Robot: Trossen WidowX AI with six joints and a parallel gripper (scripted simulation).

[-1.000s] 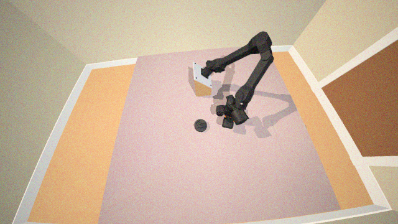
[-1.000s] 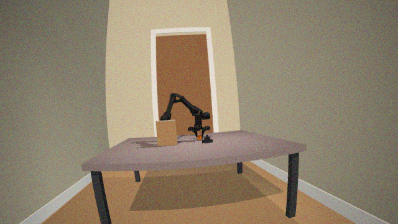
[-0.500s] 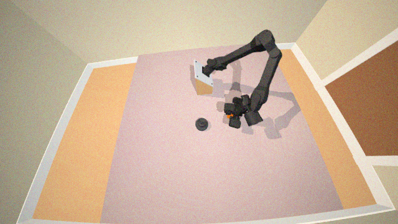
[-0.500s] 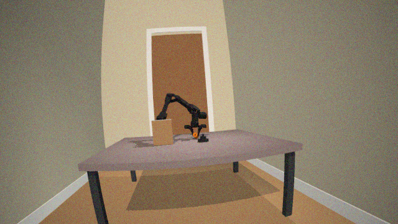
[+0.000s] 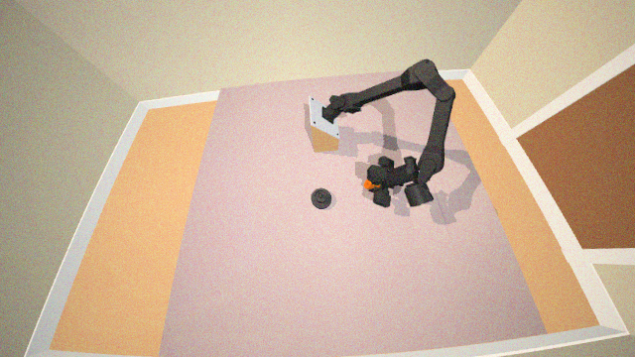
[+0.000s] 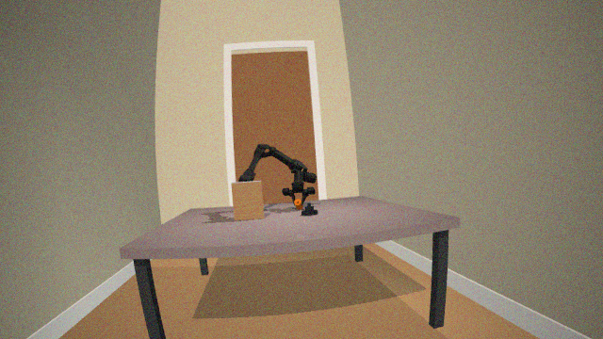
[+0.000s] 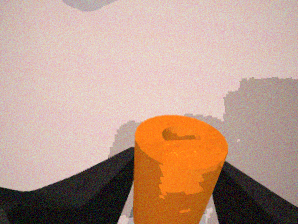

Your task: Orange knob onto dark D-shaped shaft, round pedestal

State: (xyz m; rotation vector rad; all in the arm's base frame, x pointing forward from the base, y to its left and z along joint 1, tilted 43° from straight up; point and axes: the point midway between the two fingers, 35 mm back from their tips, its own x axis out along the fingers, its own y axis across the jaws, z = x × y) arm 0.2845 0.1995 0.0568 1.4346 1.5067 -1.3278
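Right now my gripper tip is 200 mm to the left of the dark pedestal and 50 mm short of it. Round my gripper tip: orange knob 10 mm to the left.
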